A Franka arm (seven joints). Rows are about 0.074 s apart.
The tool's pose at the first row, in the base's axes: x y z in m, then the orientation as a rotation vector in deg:
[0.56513 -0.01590 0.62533 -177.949 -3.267 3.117]
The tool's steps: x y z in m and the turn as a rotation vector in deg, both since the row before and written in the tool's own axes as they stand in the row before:
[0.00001 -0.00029 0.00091 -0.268 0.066 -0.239]
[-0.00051 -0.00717 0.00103 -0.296 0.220 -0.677]
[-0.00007 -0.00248 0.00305 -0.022 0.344 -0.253]
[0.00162 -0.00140 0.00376 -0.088 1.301 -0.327]
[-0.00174 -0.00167 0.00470 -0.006 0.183 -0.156]
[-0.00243 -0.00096 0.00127 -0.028 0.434 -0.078]
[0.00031 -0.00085 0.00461 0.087 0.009 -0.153]
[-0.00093 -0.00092 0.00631 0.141 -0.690 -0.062]
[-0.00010 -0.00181 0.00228 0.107 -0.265 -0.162]
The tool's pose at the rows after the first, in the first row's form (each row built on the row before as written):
[0.56510 -0.01558 0.62443 -178.206 -3.649 3.005]
[0.56427 -0.00841 0.62364 -178.467 -4.712 2.642]
[0.56398 -0.00586 0.62066 -178.473 -5.100 2.100]
[0.56543 -0.00428 0.61690 -178.518 -5.586 0.063]
[0.56358 -0.00261 0.61224 -178.510 -5.826 -0.225]
[0.56109 -0.00178 0.61099 -178.518 -5.940 -0.904]
[0.56139 -0.00080 0.60641 -178.423 -6.176 -0.916]
[0.56046 0.00022 0.60012 -178.305 -6.283 0.165]
[0.56023 0.00208 0.59789 -178.197 -6.537 0.579]

